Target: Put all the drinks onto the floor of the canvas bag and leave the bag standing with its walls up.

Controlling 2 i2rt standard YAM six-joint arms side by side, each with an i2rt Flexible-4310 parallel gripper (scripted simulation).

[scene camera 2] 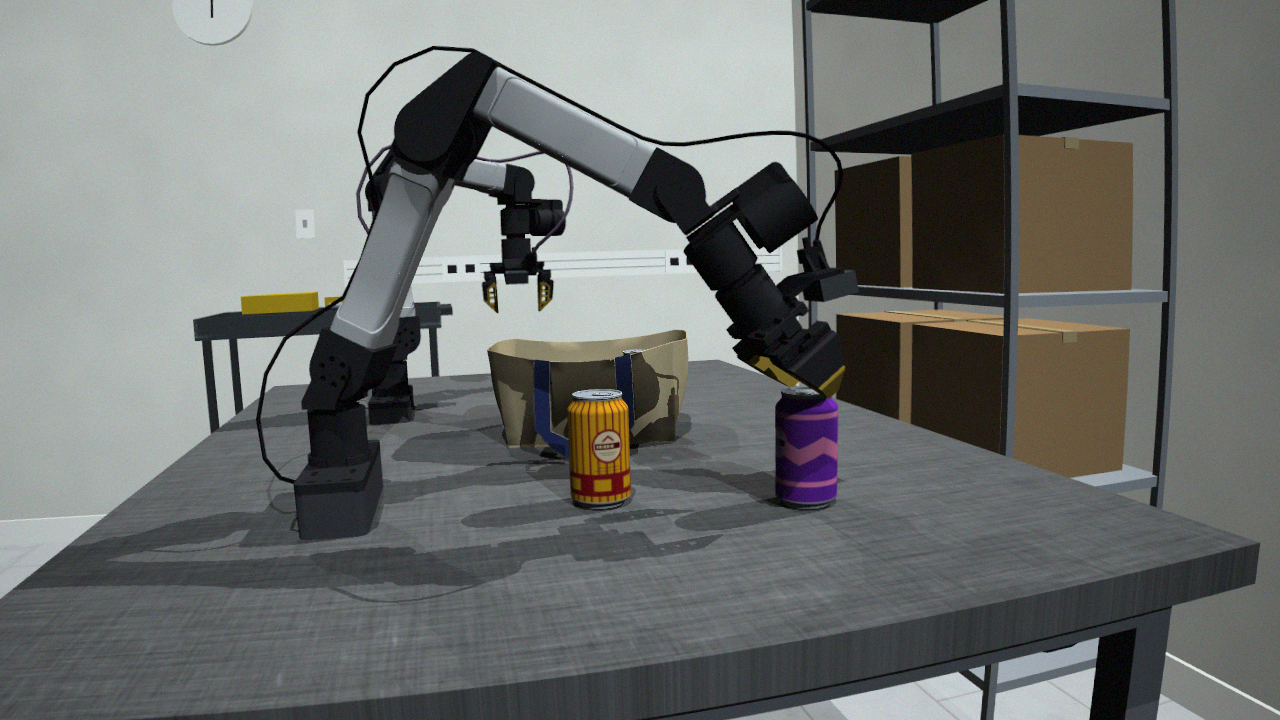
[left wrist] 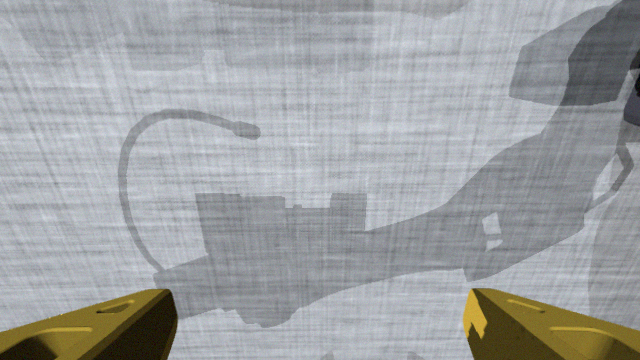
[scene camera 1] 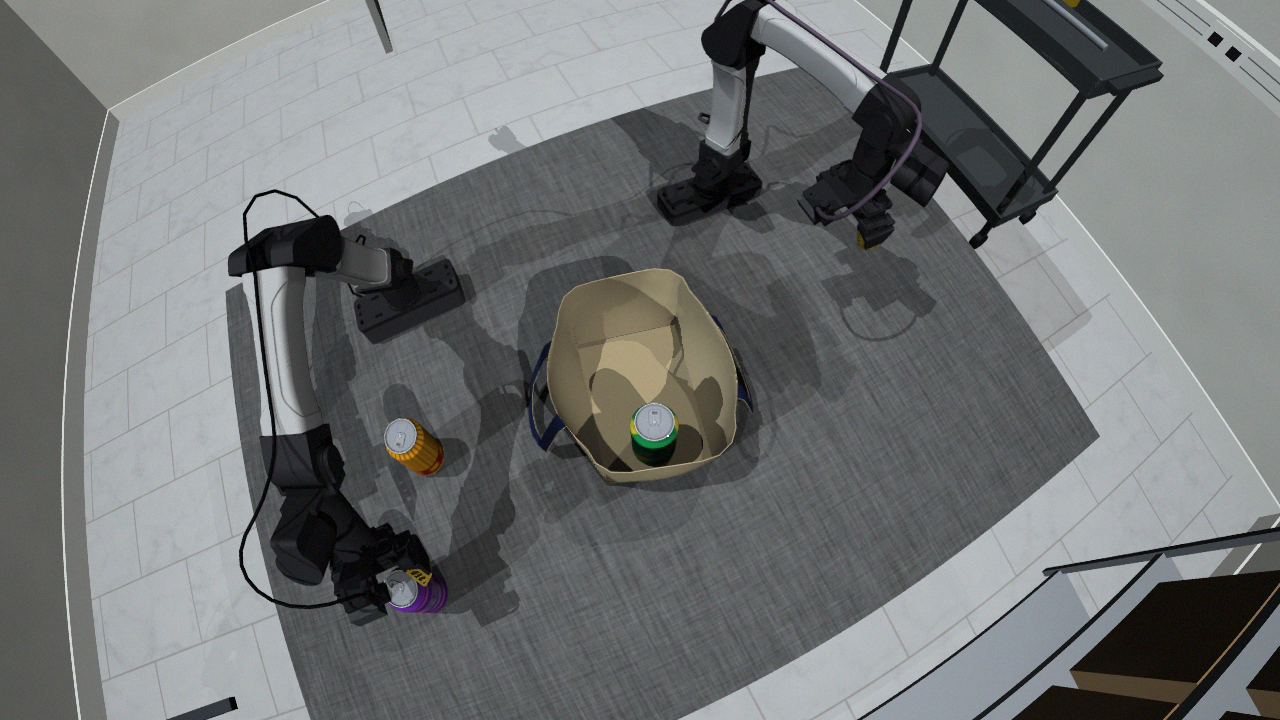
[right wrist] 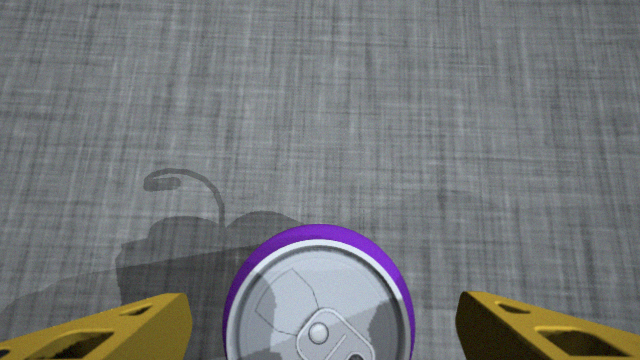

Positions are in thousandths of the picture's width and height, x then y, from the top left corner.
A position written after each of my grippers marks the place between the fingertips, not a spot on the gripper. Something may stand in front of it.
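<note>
I can see my left gripper (scene camera 2: 405,434), and it appears in the left wrist view too (left wrist: 501,843). My right gripper (scene camera 2: 636,541) is visible as well; scene camera 1 shows it (scene camera 1: 313,826), and so does the right wrist view (right wrist: 505,851). Then there is a canvas bag (scene camera 1: 488,423), which scene camera 2 also shows me (scene camera 2: 417,530).
</note>
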